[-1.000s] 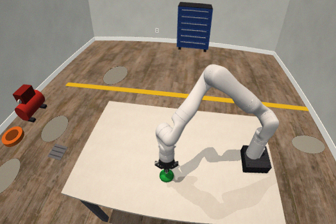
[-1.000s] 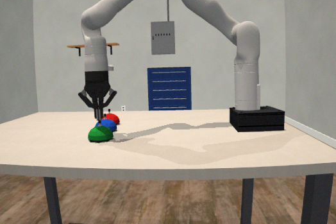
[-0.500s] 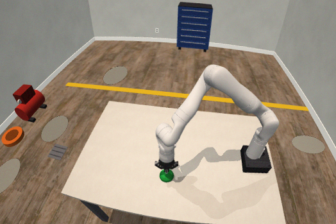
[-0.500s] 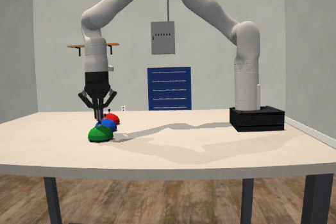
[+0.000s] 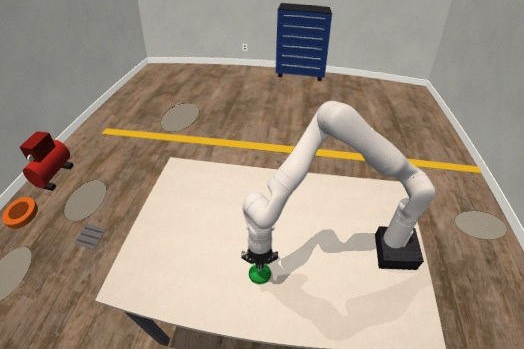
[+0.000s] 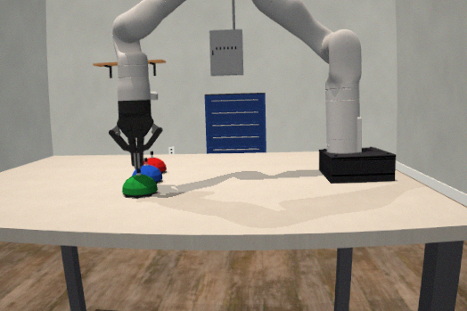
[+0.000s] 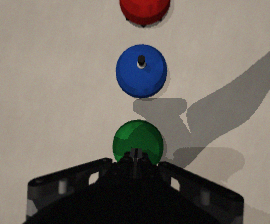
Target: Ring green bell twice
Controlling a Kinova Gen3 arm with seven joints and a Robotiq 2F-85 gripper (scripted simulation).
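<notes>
Now: hand 40 mm above the green bell. Also, from my hand: red bell 230 mm to the right, 70 mm ahead, 40 mm below; then blue bell 120 mm to the right, 40 mm below, 30 mm ahead.
</notes>
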